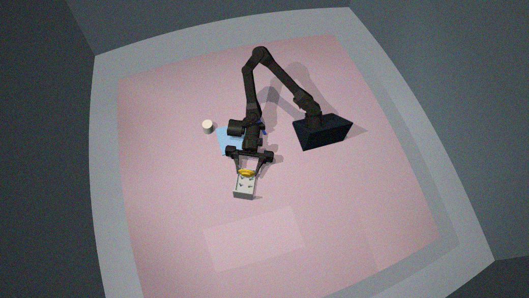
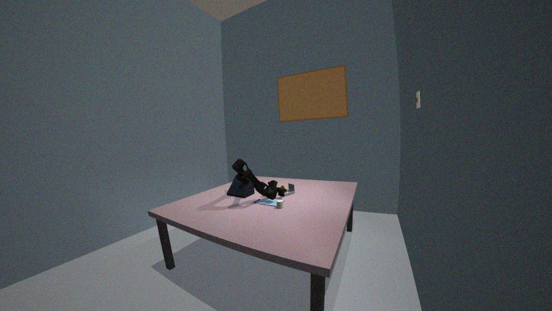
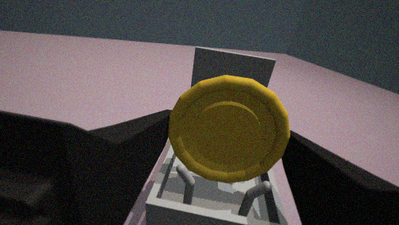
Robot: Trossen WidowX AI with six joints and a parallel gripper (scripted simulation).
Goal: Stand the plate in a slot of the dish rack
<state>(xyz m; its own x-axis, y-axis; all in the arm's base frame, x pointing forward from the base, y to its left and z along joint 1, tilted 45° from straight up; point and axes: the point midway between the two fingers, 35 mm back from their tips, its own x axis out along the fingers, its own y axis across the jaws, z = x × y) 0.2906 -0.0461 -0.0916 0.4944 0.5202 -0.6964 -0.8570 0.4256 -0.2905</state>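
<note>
Now: the yellow plate 10 mm to the right of my gripper tip. The rest, counted from my gripper tip: light blue sheet: 30 mm behind, 190 mm to the right, 50 mm below; grey dish rack: 10 mm ahead, 20 mm to the left, 30 mm below; blue spoon: 150 mm behind, 210 mm to the right, 50 mm below.
</note>
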